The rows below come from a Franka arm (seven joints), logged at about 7 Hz.
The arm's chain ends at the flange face. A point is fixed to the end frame.
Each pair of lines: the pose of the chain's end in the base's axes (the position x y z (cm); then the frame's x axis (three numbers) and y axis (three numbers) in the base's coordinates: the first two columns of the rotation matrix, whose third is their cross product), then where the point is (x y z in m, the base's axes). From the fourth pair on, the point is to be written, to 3 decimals.
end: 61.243 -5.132 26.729 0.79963 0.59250 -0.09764 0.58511 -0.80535 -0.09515
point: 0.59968 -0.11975 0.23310
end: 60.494 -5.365 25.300 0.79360 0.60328 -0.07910 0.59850 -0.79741 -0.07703
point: 0.59403 -0.12236 0.21874
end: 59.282 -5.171 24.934 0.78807 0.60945 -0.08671 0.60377 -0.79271 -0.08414
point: 0.58208 -0.12047 0.21512
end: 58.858 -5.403 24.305 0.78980 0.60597 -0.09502 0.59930 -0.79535 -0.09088
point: 0.577 -0.123 0.209
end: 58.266 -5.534 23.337 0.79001 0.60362 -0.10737 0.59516 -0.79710 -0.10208
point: 0.570 -0.124 0.199
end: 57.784 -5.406 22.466 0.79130 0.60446 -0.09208 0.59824 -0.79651 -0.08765
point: 0.566 -0.123 0.191
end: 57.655 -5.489 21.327 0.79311 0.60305 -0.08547 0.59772 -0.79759 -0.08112
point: 0.565 -0.124 0.179
